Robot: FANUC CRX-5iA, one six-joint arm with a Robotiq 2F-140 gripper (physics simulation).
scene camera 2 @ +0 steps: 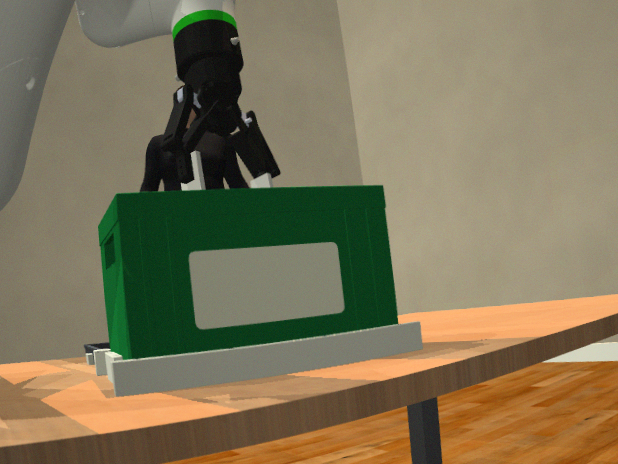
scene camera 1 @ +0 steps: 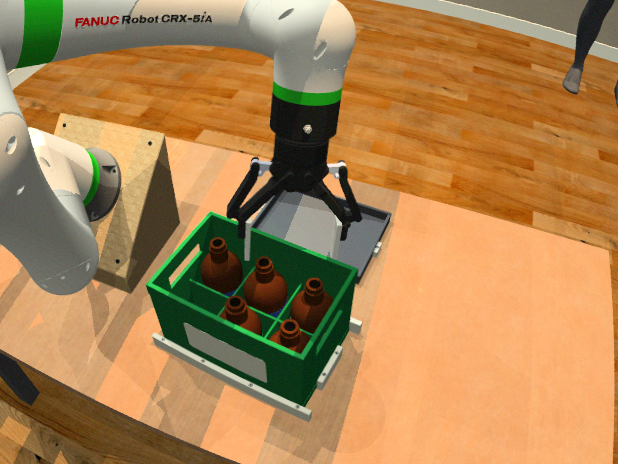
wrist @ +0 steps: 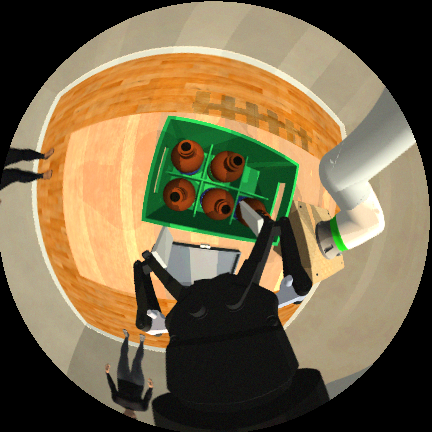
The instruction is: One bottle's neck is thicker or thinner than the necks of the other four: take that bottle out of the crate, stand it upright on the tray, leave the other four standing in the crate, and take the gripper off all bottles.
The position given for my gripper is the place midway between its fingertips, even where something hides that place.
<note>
My gripper (scene camera 1: 290,255) is open, holding nothing. Also in view: a grey tray (scene camera 1: 304,219) and a crate rim (scene camera 2: 164,204).
My gripper shows as well in the wrist view (wrist: 204,220). The crate rim is seen too in scene camera 1 (scene camera 1: 248,339).
</note>
